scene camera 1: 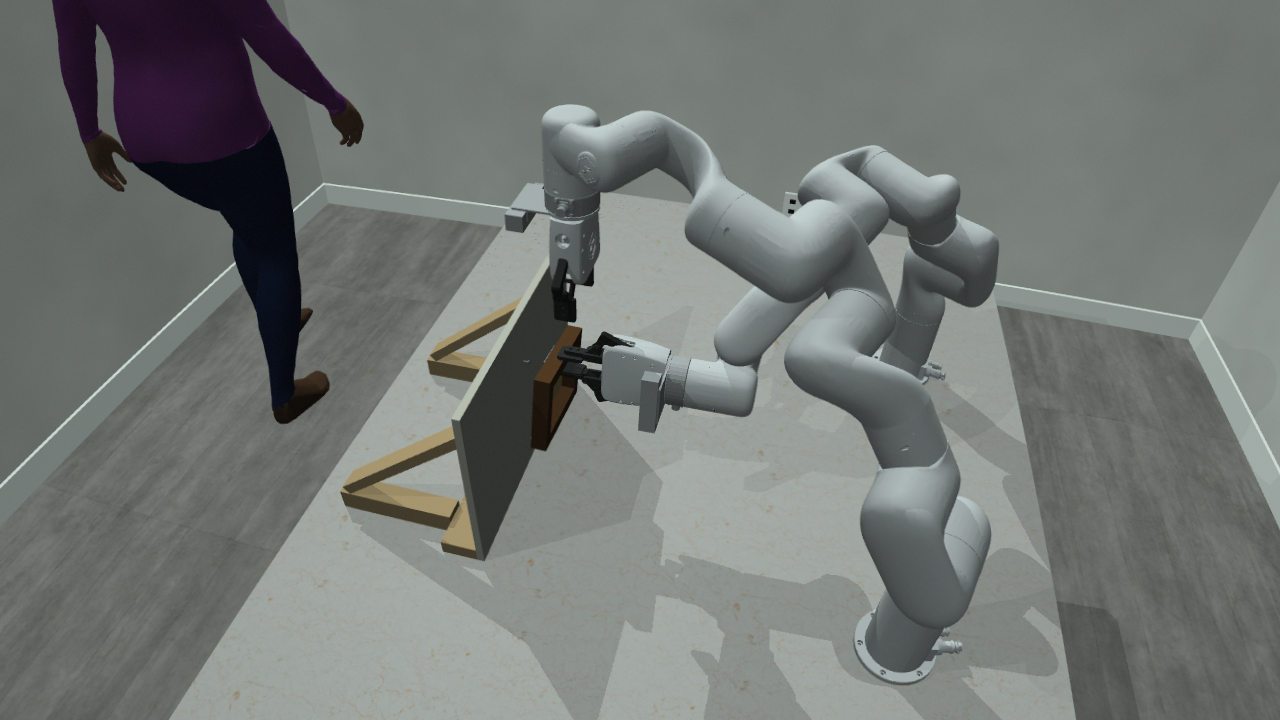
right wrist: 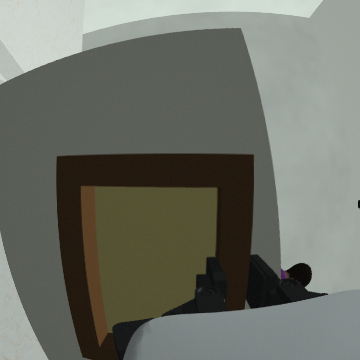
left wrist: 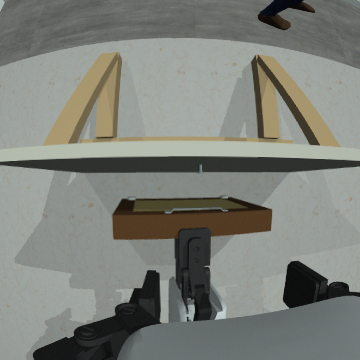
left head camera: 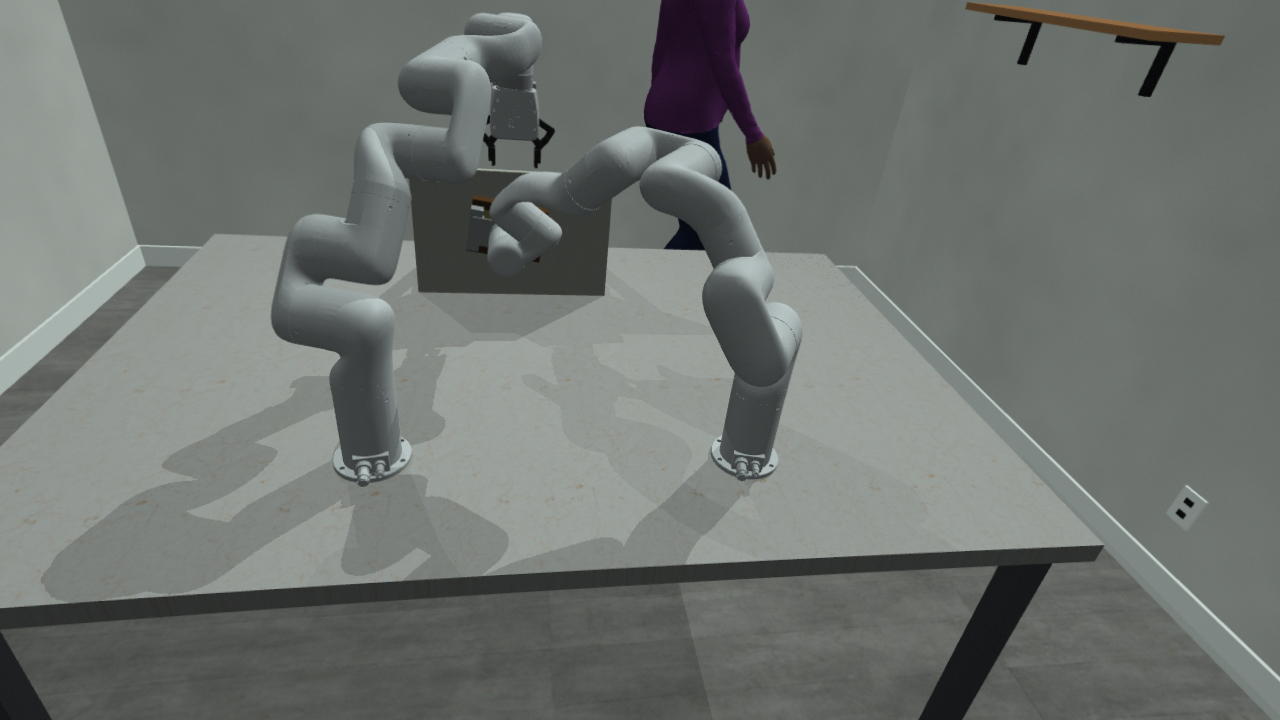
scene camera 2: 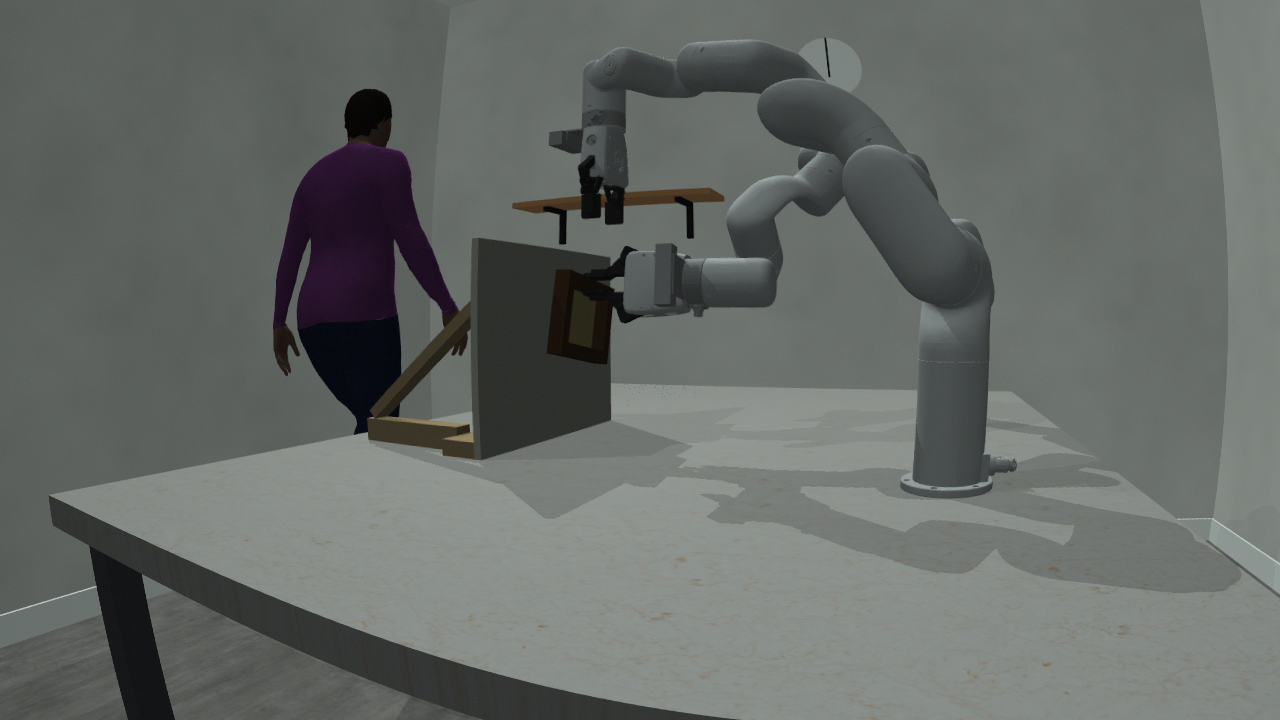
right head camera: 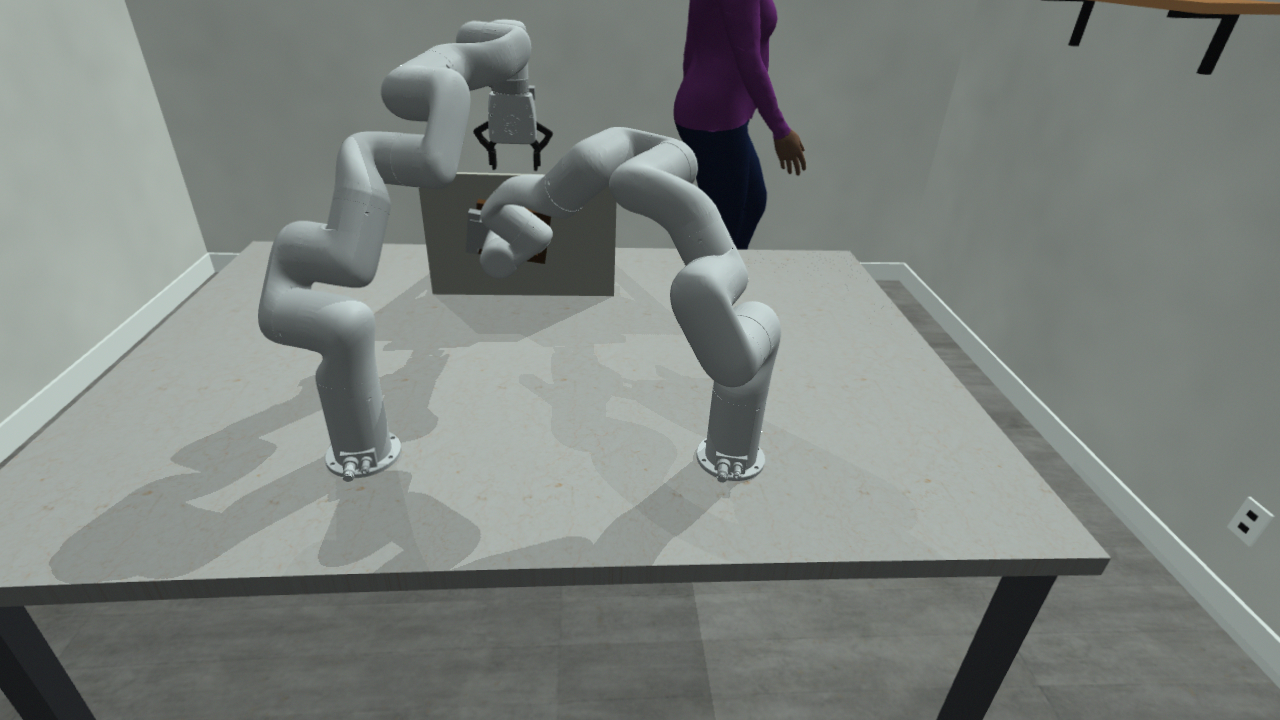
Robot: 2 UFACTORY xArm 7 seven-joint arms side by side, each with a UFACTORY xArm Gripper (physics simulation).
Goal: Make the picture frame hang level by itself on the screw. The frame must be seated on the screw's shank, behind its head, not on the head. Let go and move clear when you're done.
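Frame: origin at the left arm's base, x ahead, y left, z up, level; centimetres.
Seen in the pictures: left gripper, fingertip midpoint: (scene camera 1: 574,301) (left wrist: 225,288) (left head camera: 514,165) (scene camera 2: 603,221) (right head camera: 515,168); right gripper, fingertip midpoint: (scene camera 1: 559,360) (right wrist: 229,275) (left wrist: 191,225) (scene camera 2: 586,285); left arm's base, link origin: (scene camera 1: 894,647) (left head camera: 373,458) (scene camera 2: 946,486) (right head camera: 364,454); right arm's base, link origin: (left head camera: 743,457) (right head camera: 730,458).
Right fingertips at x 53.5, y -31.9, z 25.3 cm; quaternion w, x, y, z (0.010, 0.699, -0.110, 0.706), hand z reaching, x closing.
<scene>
Pixels of each thing's middle, then the offset from my right fingertips to it. "pt": a spot on its surface instead. Level surfaces: height alone.
- brown picture frame, body centre: (right wrist: 152,277) (left wrist: 186,211) (scene camera 2: 581,319) (scene camera 1: 555,386) (left head camera: 507,229) (right head camera: 512,231) dz -5.4, dx +0.8, dy +0.2 cm
- metal hanger, surface spot: (left wrist: 196,210) pt dz -0.2, dx +1.4, dy -0.8 cm
- screw, body centre: (left wrist: 199,168) (scene camera 1: 526,362) dz -2.8, dx +5.8, dy -2.2 cm
- table, surface height: dz -25.3 cm
The brown picture frame (scene camera 1: 541,411) (scene camera 2: 561,313) (left wrist: 150,226) (right wrist: 150,170) is upright, a short gap in front of the grey board (scene camera 1: 492,474) (scene camera 2: 514,385) (left wrist: 100,164). My right gripper (scene camera 1: 567,361) (scene camera 2: 588,284) (right wrist: 229,275) is shut on its upper rail. In the left wrist view, a metal hanger (left wrist: 196,210) shows at the frame's back, apart from the screw (left wrist: 200,168) (scene camera 1: 526,360) that sticks out of the board. My left gripper (left head camera: 514,162) (right head camera: 514,165) (scene camera 1: 575,300) (scene camera 2: 602,217) (left wrist: 225,288) is open and empty, pointing down above the frame. My right arm partly hides the frame in the head views.
Wooden braces (scene camera 1: 402,505) (scene camera 2: 416,431) (left wrist: 107,115) support the board from behind on the table (left head camera: 572,528) (right head camera: 572,528) (scene camera 2: 537,555). A person (left head camera: 698,71) (right head camera: 725,71) (scene camera 1: 192,89) (scene camera 2: 353,232) stands behind the board. A wall shelf (left head camera: 1092,24) (scene camera 2: 617,198) is beyond the table.
</scene>
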